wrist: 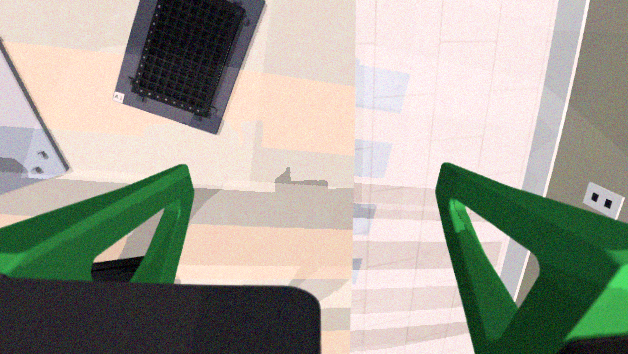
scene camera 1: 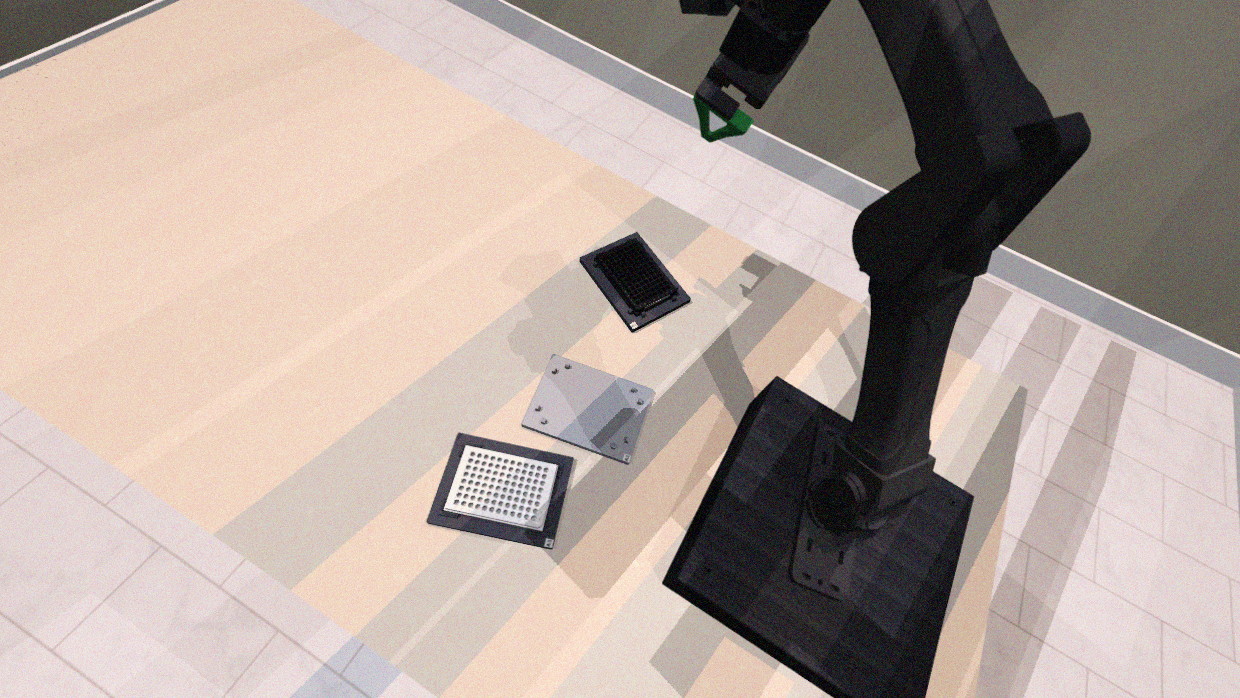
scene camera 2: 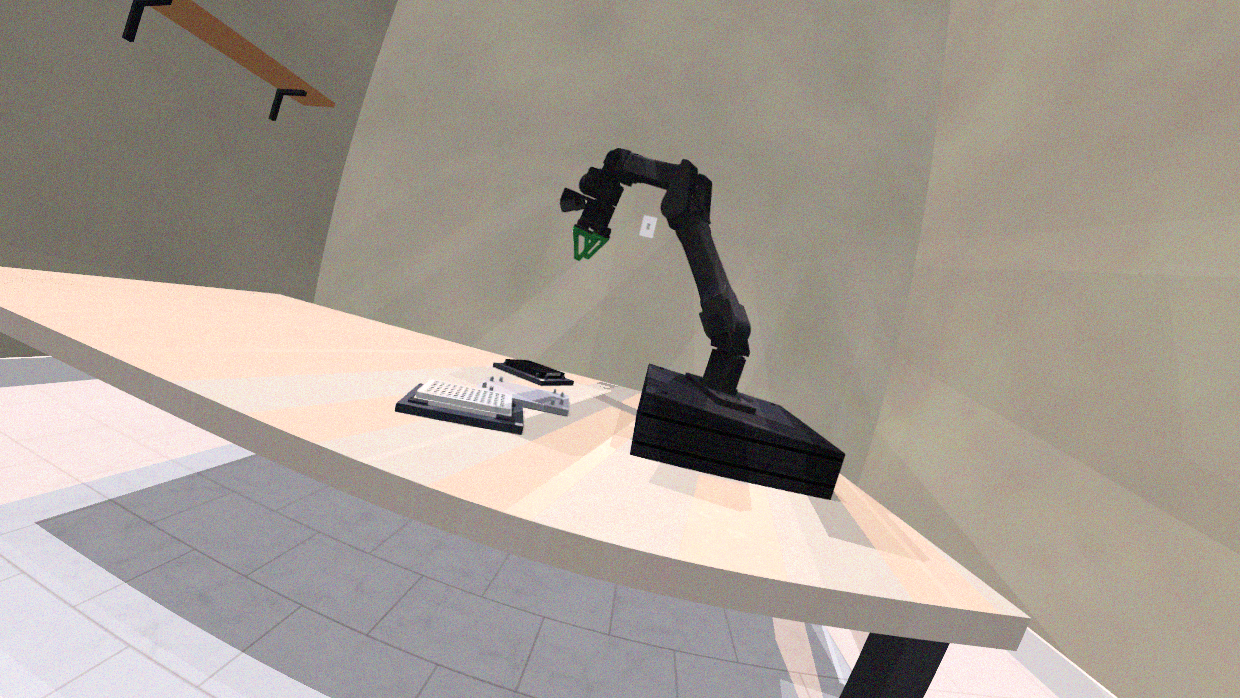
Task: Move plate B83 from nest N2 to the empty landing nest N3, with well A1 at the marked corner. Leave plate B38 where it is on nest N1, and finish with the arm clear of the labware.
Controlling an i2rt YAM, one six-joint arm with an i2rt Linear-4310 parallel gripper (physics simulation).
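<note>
A black well plate [scene camera 1: 636,275] [scene camera 2: 533,370] [wrist: 187,55] sits on a dark nest [scene camera 1: 646,320] [wrist: 134,55] with an A1 label at one corner. A white well plate [scene camera 1: 503,487] [scene camera 2: 464,396] sits on another dark nest [scene camera 1: 503,530] [scene camera 2: 459,418]. The grey nest [scene camera 1: 564,394] [scene camera 2: 546,399] [wrist: 15,100] between them is empty, with small pegs and a corner label [scene camera 1: 626,456]. Plate and nest numbers are not readable. My gripper [scene camera 1: 711,136] [scene camera 2: 583,256] [wrist: 314,177] is open and empty, high above the table, off to the black plate's side in the wrist view.
The black arm base [scene camera 1: 728,537] [scene camera 2: 737,442] stands on the table beside the nests. A wooden shelf [scene camera 2: 234,47] is on the wall at upper left in scene camera 2. The table's long edge [scene camera 2: 555,537] runs in front of the labware.
</note>
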